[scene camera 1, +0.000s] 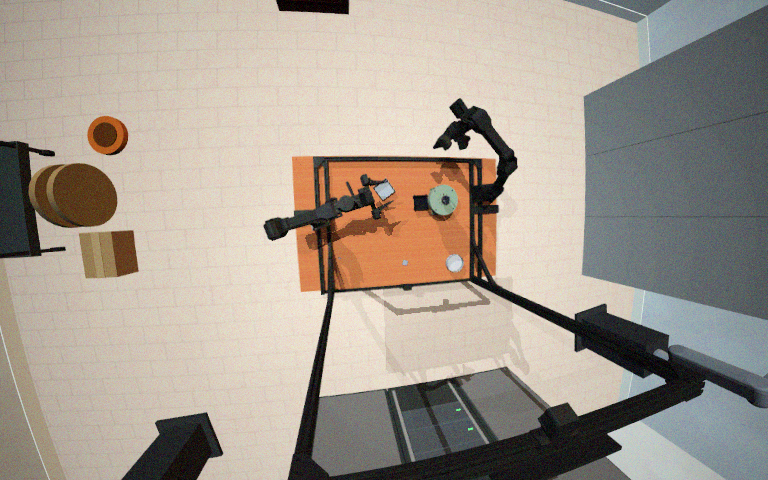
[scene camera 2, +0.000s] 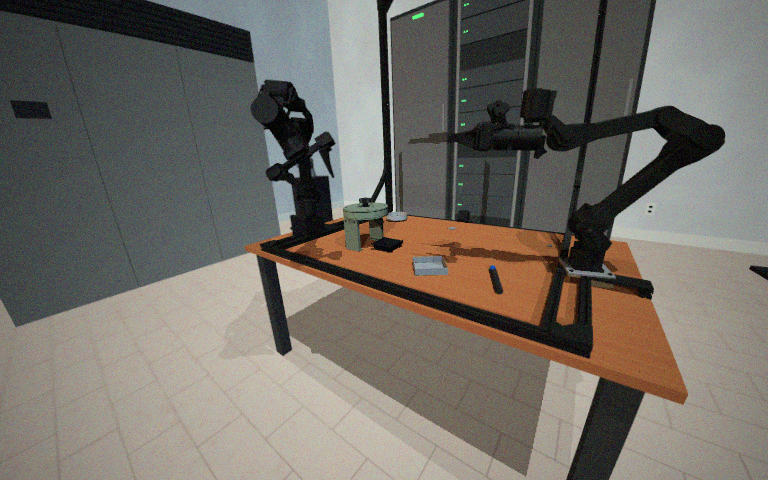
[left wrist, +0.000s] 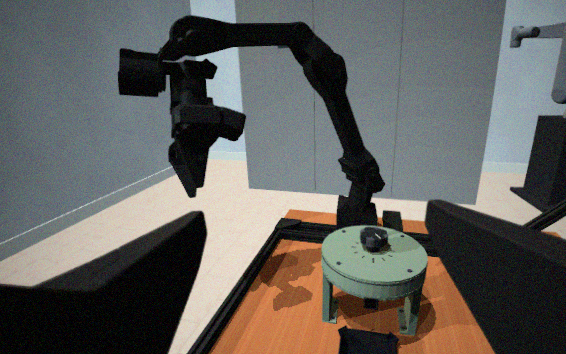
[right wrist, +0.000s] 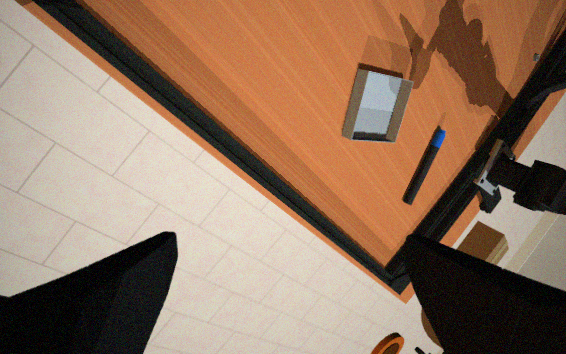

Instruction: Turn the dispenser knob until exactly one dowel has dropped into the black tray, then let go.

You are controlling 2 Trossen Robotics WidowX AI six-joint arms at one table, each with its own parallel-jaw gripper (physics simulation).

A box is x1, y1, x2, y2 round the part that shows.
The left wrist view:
left gripper: [0, 199, 565, 353]
right gripper: [168, 89, 245, 197]
